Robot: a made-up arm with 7 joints. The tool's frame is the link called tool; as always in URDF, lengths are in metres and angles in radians. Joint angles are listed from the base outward.
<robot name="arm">
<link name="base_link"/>
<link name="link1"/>
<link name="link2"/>
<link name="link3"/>
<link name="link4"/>
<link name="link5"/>
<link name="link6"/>
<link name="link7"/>
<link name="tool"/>
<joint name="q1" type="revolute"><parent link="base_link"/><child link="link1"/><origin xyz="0.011 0.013 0.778" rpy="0 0 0"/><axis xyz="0 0 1"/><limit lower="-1.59" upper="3.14"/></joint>
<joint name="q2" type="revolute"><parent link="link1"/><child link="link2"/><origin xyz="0.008 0.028 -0.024" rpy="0 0 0"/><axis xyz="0 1 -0.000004"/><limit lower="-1.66" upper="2.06"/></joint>
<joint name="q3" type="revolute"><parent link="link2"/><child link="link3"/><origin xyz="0.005 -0.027 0.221" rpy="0 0 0"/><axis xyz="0 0 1"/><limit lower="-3.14" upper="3.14"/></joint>
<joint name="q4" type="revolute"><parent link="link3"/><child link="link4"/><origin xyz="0.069 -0.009 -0.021" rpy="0 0 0"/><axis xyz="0 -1 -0.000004"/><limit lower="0.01" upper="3.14"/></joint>
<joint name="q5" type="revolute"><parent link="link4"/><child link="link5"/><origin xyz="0.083 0.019 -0.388" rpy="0 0 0"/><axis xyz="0 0.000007 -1"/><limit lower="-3.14" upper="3.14"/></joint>
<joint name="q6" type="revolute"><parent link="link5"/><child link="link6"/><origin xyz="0.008 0.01 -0.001" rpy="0 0 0"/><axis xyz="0 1 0.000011"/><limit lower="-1.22" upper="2.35"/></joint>
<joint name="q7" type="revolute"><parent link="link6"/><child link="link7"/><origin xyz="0.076 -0.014 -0.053" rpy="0 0 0"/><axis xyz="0 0.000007 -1"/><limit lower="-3.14" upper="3.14"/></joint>
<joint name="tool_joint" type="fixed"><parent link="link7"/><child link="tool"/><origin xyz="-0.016 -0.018 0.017" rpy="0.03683 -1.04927 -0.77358"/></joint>
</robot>
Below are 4 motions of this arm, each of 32 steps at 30 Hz.
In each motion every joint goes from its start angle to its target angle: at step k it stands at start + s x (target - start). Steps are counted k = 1, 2, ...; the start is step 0. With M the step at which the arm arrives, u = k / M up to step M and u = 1 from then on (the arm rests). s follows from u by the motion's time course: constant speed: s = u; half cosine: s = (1 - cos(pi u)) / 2; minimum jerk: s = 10 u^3 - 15 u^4 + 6 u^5.
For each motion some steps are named. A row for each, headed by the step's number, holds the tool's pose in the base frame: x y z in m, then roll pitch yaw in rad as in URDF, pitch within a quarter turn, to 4 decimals.
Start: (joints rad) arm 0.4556 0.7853 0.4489 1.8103 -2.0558 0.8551 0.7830
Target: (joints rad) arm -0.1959 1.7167 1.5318 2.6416 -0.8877 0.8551 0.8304
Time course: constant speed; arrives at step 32
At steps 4, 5, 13, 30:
4: 0.4497 0.4859 0.7230 -2.7468 -0.8825 2.9978
5: 0.4549 0.4847 0.7246 -2.8186 -0.9364 3.0279
13: 0.5181 0.4441 0.7418 2.2883 -1.2247 -2.4432
30: 0.6777 0.1382 0.6891 0.5197 -0.3582 -1.7858

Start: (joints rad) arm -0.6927 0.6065 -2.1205 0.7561 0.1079 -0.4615 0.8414
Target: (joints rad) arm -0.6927 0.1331 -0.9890 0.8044 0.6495 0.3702 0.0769
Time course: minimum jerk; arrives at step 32
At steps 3, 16, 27, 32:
3: -0.3693 -0.1737 0.8970 1.9339 -0.1749 0.6860
16: -0.2889 -0.3396 0.7550 1.5840 -0.8036 1.2470
27: -0.0862 -0.4455 0.6956 0.7824 -0.8858 2.5432
32: -0.0706 -0.4489 0.6952 0.7477 -0.8666 2.6195

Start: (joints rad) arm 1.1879 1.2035 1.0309 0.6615 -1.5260 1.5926 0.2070
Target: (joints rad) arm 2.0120 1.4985 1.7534 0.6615 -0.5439 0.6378 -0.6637
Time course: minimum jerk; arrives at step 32
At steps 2, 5, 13, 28, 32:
2: -0.3126 0.1530 0.4996 -0.4016 -0.4473 2.8909
5: -0.3230 0.1421 0.5063 -0.3452 -0.4680 2.8940
13: -0.4021 0.0090 0.5930 0.3135 -0.6649 2.8531
28: -0.3682 -0.2475 0.8309 1.8736 -0.5927 2.3976
32: -0.3648 -0.2515 0.8366 1.9027 -0.5801 2.3901

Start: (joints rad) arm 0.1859 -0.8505 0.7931 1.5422 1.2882 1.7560 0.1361
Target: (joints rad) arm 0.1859 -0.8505 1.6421 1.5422 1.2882 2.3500 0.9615
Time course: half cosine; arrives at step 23
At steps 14, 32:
14: -0.2222 0.4632 0.9569 -0.3405 -0.4969 0.5755
32: -0.3144 0.4269 0.8546 -0.8910 -0.3697 0.8814

